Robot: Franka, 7 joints.
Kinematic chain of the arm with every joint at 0, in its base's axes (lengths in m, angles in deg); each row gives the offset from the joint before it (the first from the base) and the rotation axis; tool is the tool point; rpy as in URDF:
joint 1: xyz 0 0 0.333 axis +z
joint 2: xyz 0 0 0 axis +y
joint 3: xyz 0 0 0.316 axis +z
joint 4: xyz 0.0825 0 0 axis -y
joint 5: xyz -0.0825 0 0.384 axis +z
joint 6: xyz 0 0 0 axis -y
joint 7: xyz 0.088 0 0 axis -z
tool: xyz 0 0 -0.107 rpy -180 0 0
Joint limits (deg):
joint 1: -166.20..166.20
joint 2: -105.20..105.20
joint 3: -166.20..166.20
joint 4: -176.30..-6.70
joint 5: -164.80..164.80
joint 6: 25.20..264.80
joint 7: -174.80..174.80
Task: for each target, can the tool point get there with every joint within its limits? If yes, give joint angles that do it. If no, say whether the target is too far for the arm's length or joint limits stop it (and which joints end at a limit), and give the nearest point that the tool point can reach.
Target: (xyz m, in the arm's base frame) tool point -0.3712 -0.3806 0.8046
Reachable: yes | joints 106.93 -34.76 99.02 -67.54 99.71 213.96 110.90
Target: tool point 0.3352 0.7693 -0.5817
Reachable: no: too far | nearest point 0.2393 0.5492 -0.2568 | short by 0.404 m
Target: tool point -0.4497 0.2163 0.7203
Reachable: yes | joints 39.02 -6.97 124.31 -77.79 -58.91 54.79 78.74
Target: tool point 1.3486 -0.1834 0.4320
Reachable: no: too far | nearest point 0.8478 -0.1153 0.3952 | short by 0.507 m
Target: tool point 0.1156 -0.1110 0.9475
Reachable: yes | joints -41.29 -46.46 10.98 -108.76 62.93 206.73 -53.99
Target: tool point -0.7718 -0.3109 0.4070
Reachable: yes | joints -6.18 -87.89 -82.42 -43.02 -12.15 130.23 33.66
